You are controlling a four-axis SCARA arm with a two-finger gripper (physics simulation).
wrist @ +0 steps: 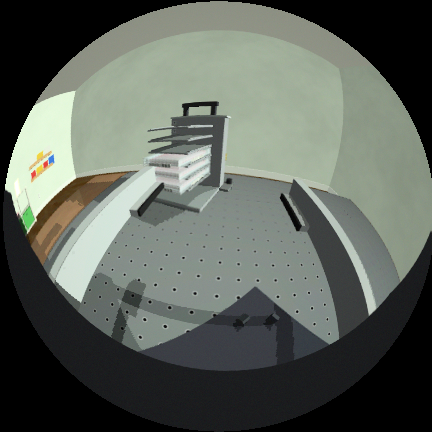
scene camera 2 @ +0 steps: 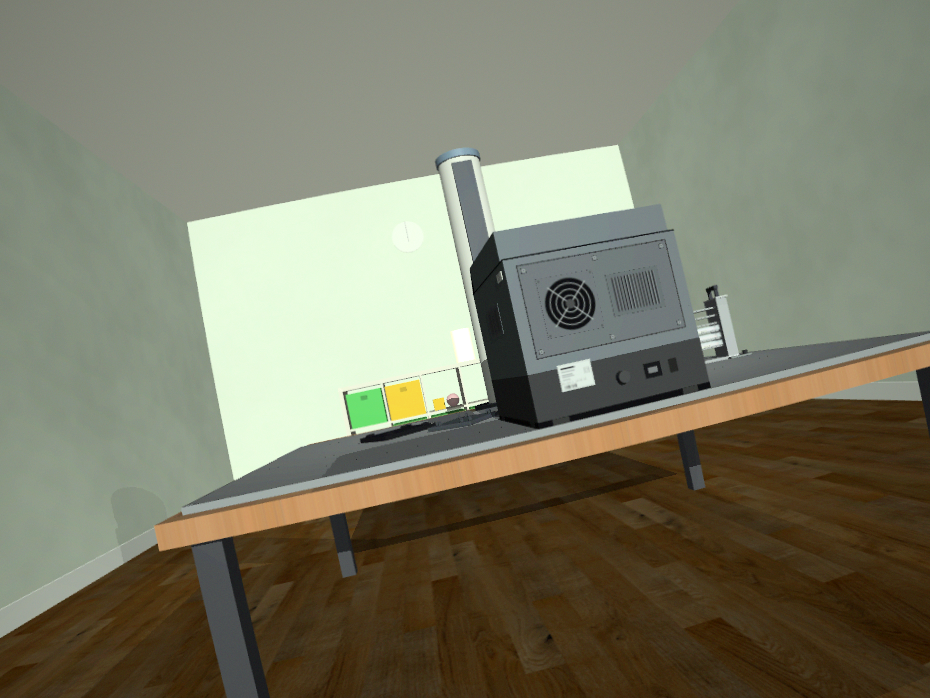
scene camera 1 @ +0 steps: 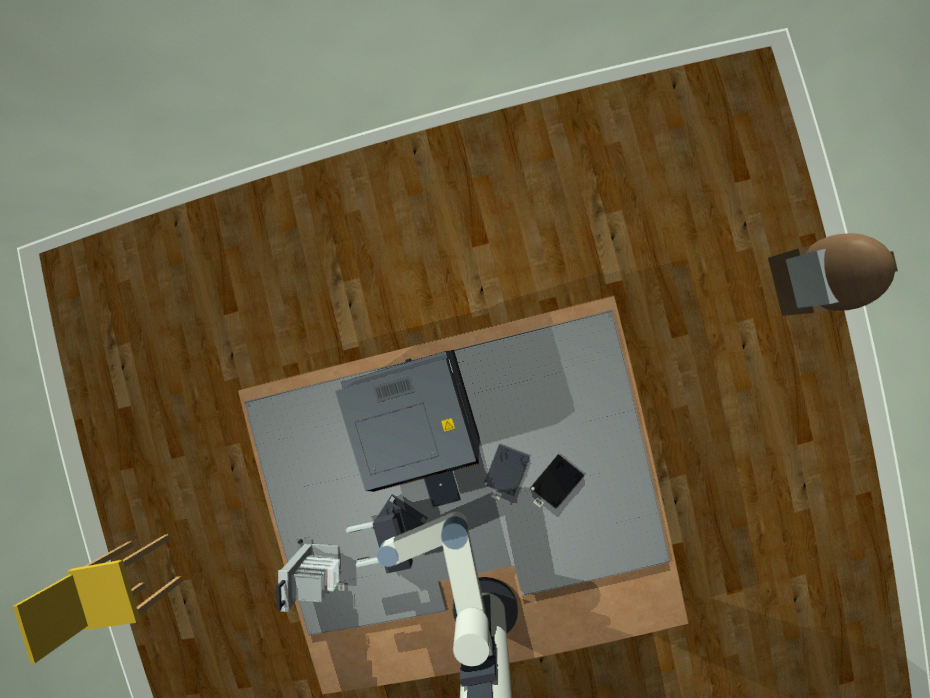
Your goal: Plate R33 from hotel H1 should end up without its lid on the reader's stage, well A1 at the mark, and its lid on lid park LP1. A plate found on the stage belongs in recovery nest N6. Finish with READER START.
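Seen in the pictures: gripper, fingertip midpoint: (wrist: 222,178) (scene camera 1: 352,547); arm's base, origin of the base link: (scene camera 1: 485,607).
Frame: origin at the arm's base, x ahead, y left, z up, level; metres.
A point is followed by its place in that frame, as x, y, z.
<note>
My gripper (scene camera 1: 363,544) @[0.407, 0.386, 0.129] (wrist: 222,178) @[0.407, 0.386, 0.129] is open with nothing between its fingers. The wrist view looks between them toward the hotel (scene camera 1: 291,577) @[0.364, 0.607, 0.175] (scene camera 2: 727,323) @[0.399, 0.617, 0.115] (wrist: 218,145) @[0.387, 0.602, 0.124], which stands apart beyond the fingertips. Several white plates (wrist: 182,172) @[0.337, 0.496, 0.091] fill its lower levels; three thin shelves above them look empty. I cannot read which plate is R33. The dark stage (scene camera 1: 441,489) @[0.546, 0.021, 0.138] sticks out of the reader (scene camera 1: 398,428) @[0.822, 0.048, 0.361] (scene camera 2: 593,300) @[0.994, 0.018, 0.207]; no plate shows on it. Labels for LP1 and N6 are not readable.
A dark nest plate (scene camera 1: 406,513) @[0.463, 0.182, 0.072] (wrist: 235,345) @[0.427, 0.275, 0.073] lies below the gripper, partly hidden by the arm. Two more dark holders, one grey-topped (scene camera 1: 507,470) @[0.518, -0.211, 0.023] and one black (scene camera 1: 558,480) @[0.439, -0.385, 0.024], lie right of the stage. The arm's column (scene camera 2: 467,202) @[0.077, -0.011, 0.701] rises behind the reader.
</note>
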